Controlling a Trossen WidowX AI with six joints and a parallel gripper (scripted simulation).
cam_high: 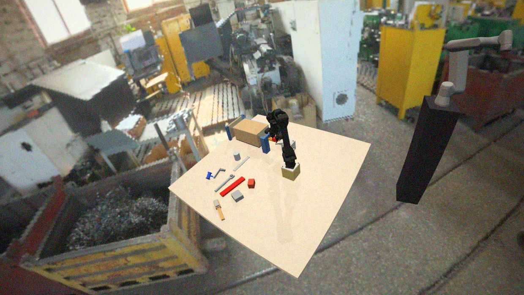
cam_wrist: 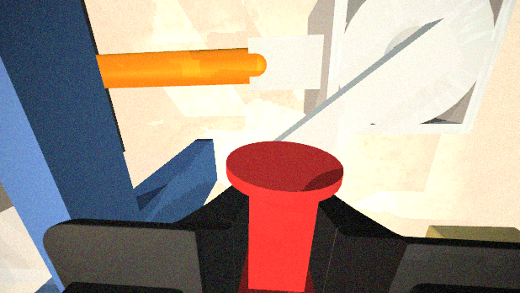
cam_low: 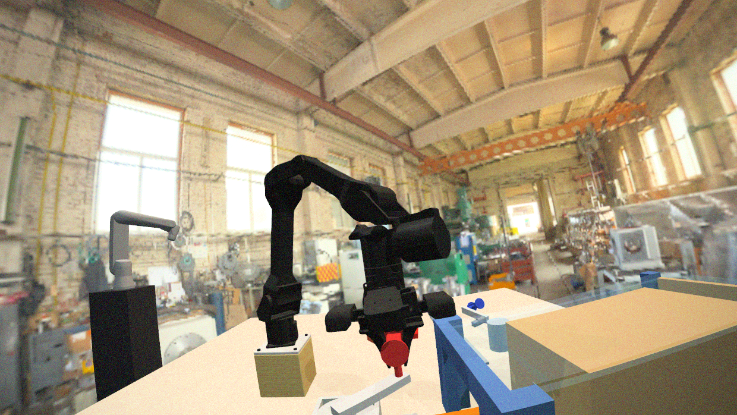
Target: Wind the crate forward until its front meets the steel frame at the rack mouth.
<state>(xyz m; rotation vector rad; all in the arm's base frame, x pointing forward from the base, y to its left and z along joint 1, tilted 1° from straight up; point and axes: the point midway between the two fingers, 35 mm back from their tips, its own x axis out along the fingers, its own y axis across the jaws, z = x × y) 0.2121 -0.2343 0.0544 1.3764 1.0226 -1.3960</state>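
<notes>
The red-knobbed winch handle is 30 mm behind my gripper tip, 20 mm to the right of it and 10 mm below it. The rest, counted from my gripper tip: red knob (20 mm above); blue steel frame (80 mm to the right, 70 mm ahead, 10 mm below); grey winch (100 mm behind, 90 mm below, 50 mm to the right).
</notes>
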